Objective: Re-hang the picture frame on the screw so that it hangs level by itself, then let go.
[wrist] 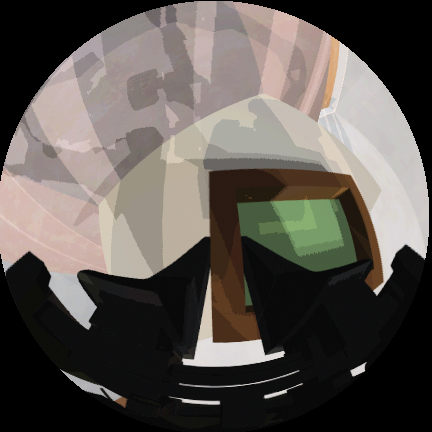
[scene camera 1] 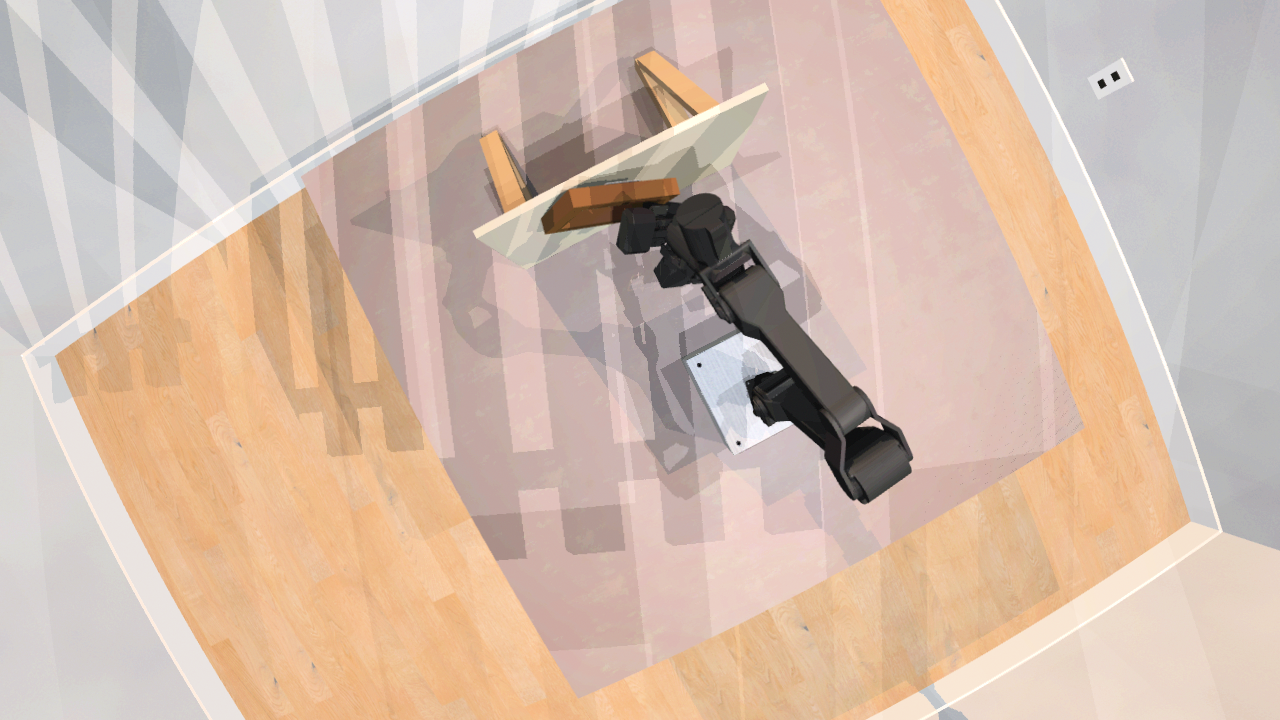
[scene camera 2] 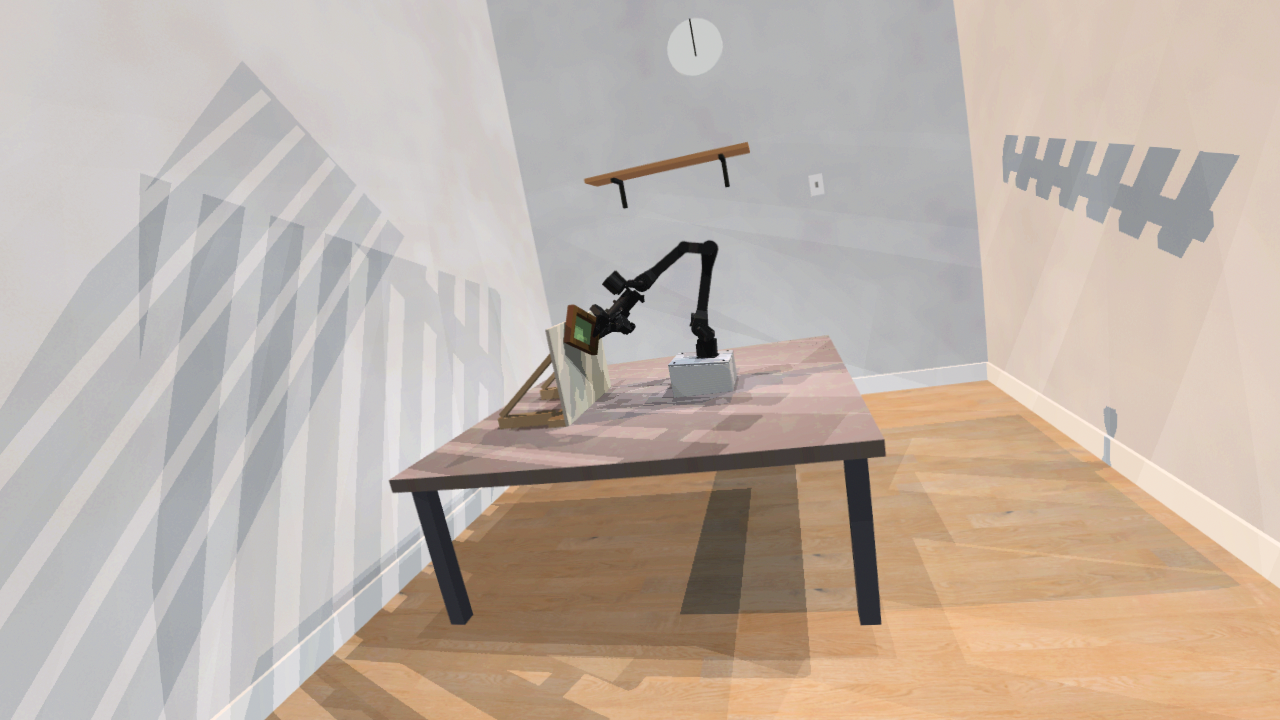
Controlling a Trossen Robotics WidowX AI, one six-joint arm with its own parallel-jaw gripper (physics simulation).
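Pixels of known places: gripper, fingertip midpoint: point(wrist: 225, 241) point(scene camera 1: 650, 203) point(scene camera 2: 595, 337); arm's base, link origin: point(scene camera 1: 766, 392) point(scene camera 2: 708, 356).
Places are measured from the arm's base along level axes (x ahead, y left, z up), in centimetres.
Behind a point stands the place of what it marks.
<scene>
The brown picture frame point(scene camera 1: 586, 217) @(x 36.9, y 20.9, z 13.7 cm) point(scene camera 2: 571, 326) @(x 35.9, y 25.1, z 19.5 cm) point(wrist: 223, 220) @(x 35.2, y 11.3, z 11.6 cm), with a green picture, is held in front of the upper part of the pale upright board point(scene camera 1: 716, 147) @(x 43.7, y -4.0, z 5.7 cm) point(scene camera 2: 586, 385) @(x 40.6, y 15.4, z -2.9 cm) point(wrist: 180, 200) @(x 41.7, y 8.9, z 3.9 cm). In scene camera 2 its top stands above the board's top edge. In scene camera 1 its long edge is not parallel to the board. My gripper point(scene camera 1: 641, 213) @(x 36.0, y 10.7, z 12.7 cm) point(scene camera 2: 601, 323) @(x 36.0, y 10.7, z 12.7 cm) point(wrist: 225, 241) @(x 36.0, y 10.7, z 12.7 cm) is shut on one side bar of the frame. The screw does not show in any view, and whether the frame touches it or the board I cannot tell.
Wooden struts point(scene camera 1: 675, 86) @(x 56.7, y -1.0, z 5.0 cm) point(scene camera 2: 529, 419) @(x 53.2, y 34.8, z -8.1 cm) support the board from behind on the pinkish table point(scene camera 1: 572, 582) @(x -27.8, y 48.8, z -10.5 cm) point(scene camera 2: 644, 456) @(x 0.3, y 62.8, z -10.5 cm). The arm's light grey base box point(scene camera 1: 729, 402) @(x 0.4, y 7.1, z 0.2 cm) point(scene camera 2: 702, 376) @(x -0.4, y 10.7, z -4.3 cm) stands in front of the board. A wall shelf point(scene camera 2: 666, 164) hangs beyond the table.
</scene>
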